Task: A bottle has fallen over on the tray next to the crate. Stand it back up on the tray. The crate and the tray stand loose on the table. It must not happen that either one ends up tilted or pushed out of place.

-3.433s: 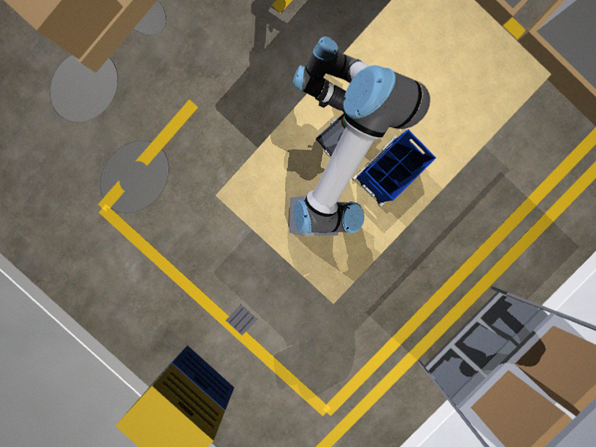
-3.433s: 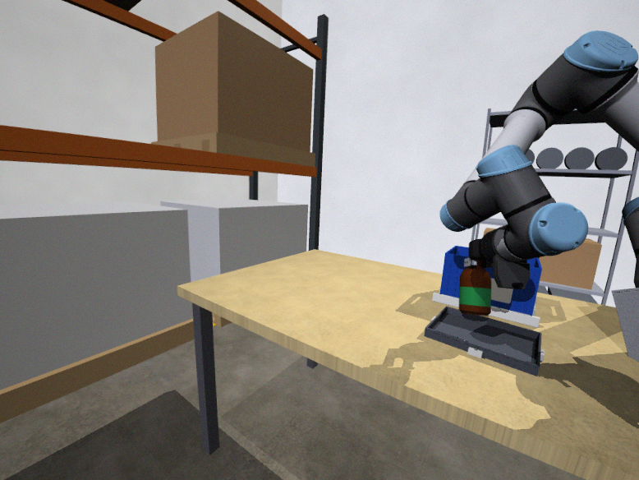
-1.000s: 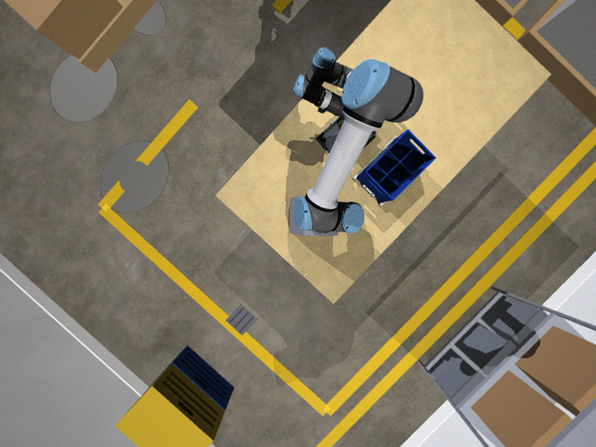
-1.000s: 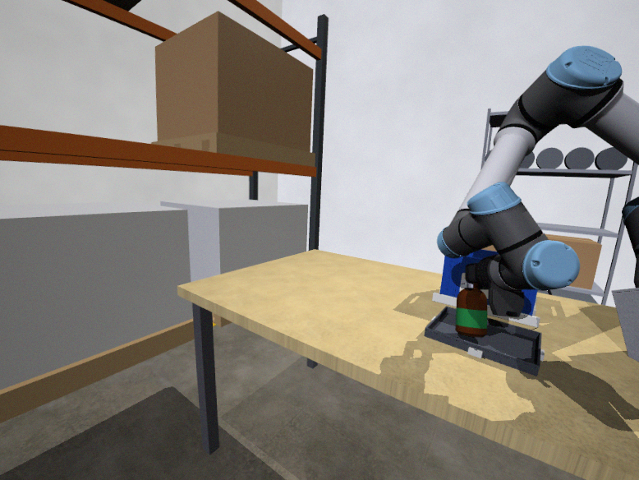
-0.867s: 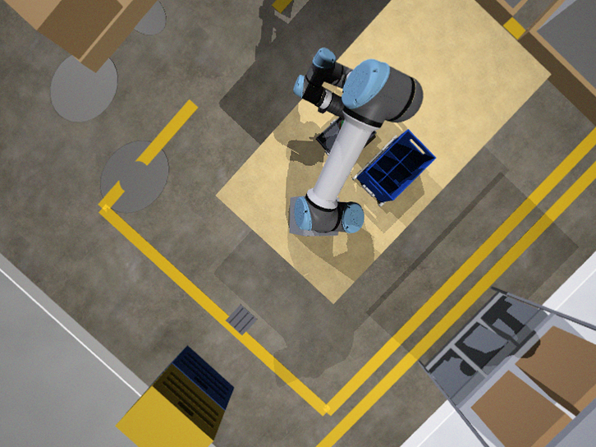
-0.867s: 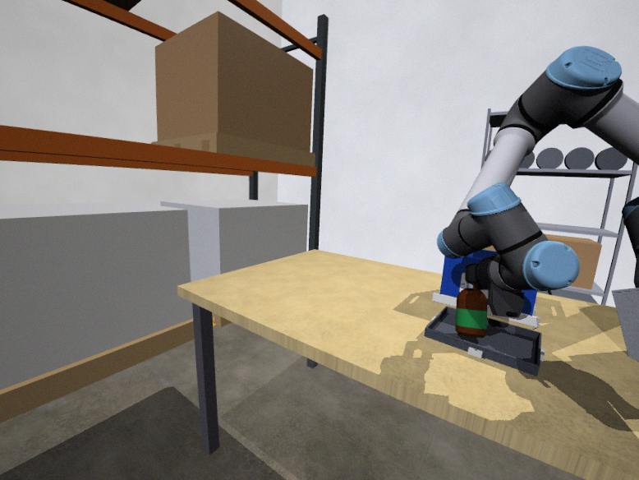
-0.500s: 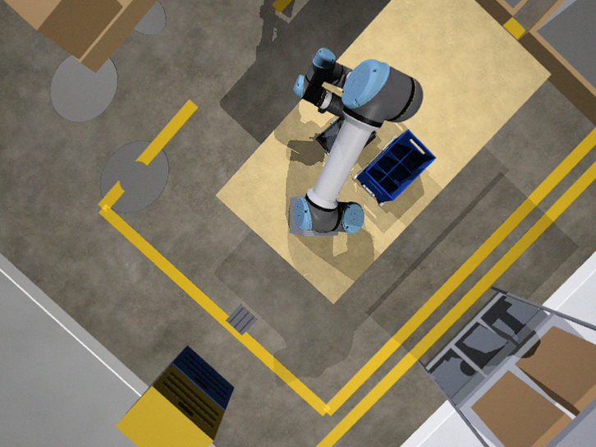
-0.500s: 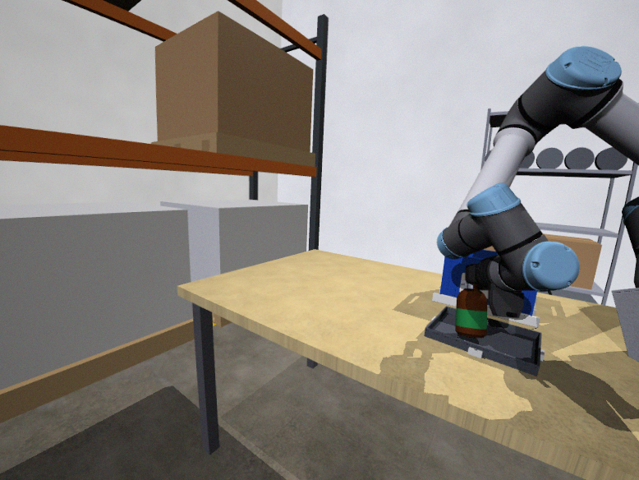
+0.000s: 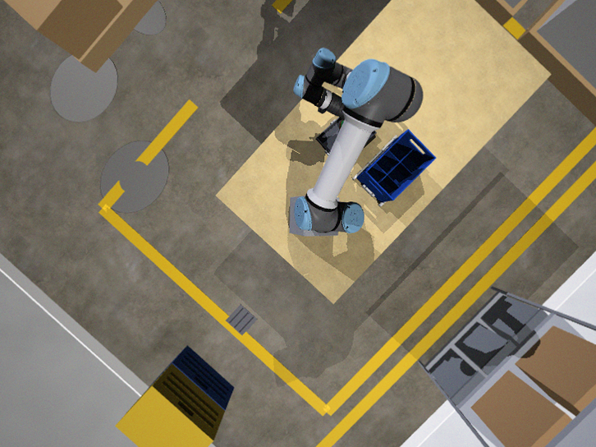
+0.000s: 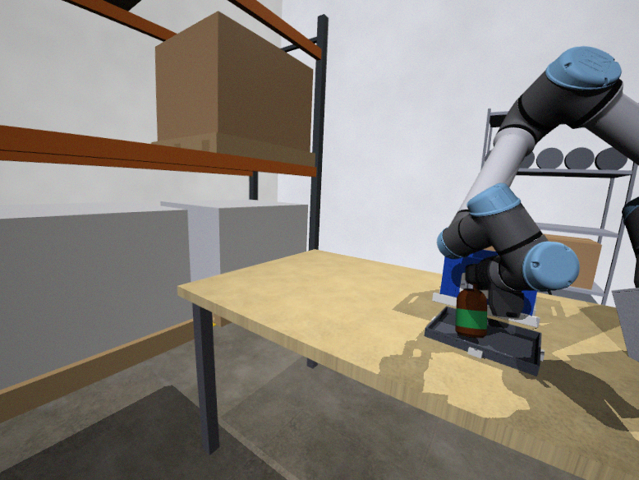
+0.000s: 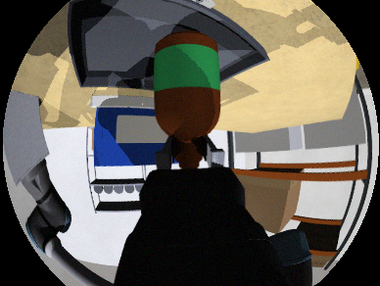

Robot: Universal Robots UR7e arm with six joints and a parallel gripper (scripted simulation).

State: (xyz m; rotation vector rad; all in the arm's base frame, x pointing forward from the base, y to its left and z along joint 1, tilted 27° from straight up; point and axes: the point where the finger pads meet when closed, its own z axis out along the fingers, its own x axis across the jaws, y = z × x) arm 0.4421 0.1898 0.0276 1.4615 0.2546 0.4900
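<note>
Right now the bottle is 10 mm to the left of my hand and 50 mm below it. The rest, counted from my hand: dark grey tray 40 mm behind, 130 mm below; blue crate 40 mm behind, 280 mm to the right, 60 mm below.
</note>
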